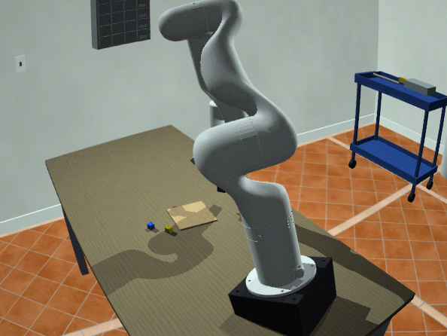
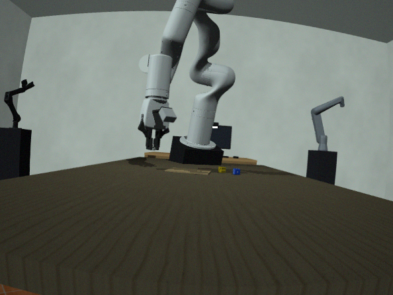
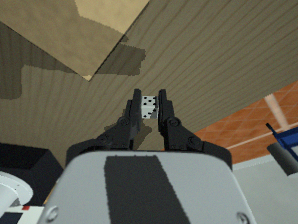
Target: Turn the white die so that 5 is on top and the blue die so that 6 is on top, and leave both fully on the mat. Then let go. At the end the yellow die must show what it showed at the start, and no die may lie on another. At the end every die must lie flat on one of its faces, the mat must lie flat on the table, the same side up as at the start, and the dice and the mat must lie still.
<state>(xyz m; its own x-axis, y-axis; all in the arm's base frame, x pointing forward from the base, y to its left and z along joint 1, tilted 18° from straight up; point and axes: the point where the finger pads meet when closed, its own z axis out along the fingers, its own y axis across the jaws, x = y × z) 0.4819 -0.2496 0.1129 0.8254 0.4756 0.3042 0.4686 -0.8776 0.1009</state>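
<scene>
The tan mat is 3 cm ahead of my hand, 13 cm to the left of it and 8 cm below it. The rest, counted from my hand: white die (1 cm behind, 1 cm below); yellow die (25 cm to the left, 8 cm below); blue die (5 cm ahead, 29 cm to the left, 8 cm below).
</scene>
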